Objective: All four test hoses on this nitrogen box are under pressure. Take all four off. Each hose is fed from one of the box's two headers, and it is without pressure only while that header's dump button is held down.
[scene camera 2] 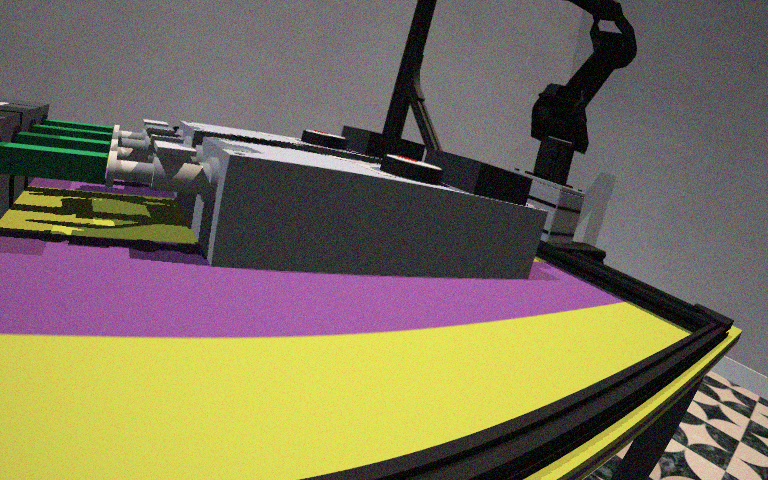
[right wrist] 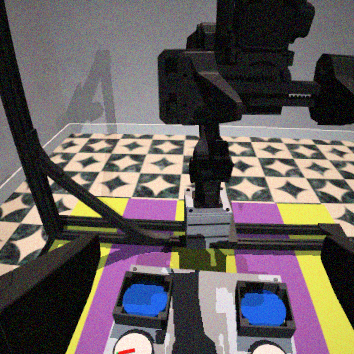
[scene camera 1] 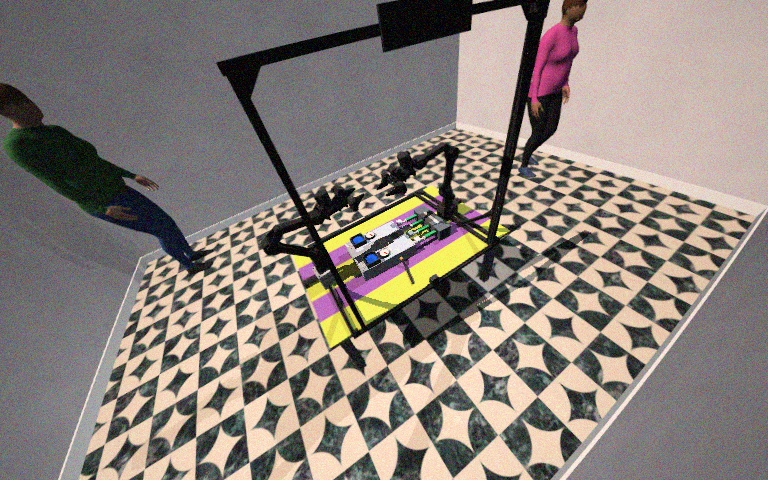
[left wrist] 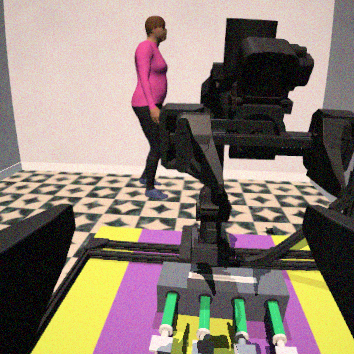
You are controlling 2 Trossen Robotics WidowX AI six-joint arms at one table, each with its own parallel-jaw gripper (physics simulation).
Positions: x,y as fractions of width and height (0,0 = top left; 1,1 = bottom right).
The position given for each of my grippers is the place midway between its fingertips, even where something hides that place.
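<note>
My left gripper (right wrist: 0.87,0.32) open, holds nothing. My right gripper (left wrist: 0.80,0.54) open, holds nothing. My left gripper also in the left wrist view (left wrist: 0.54,0.61). My right gripper also in the right wrist view (right wrist: 0.60,0.70).
</note>
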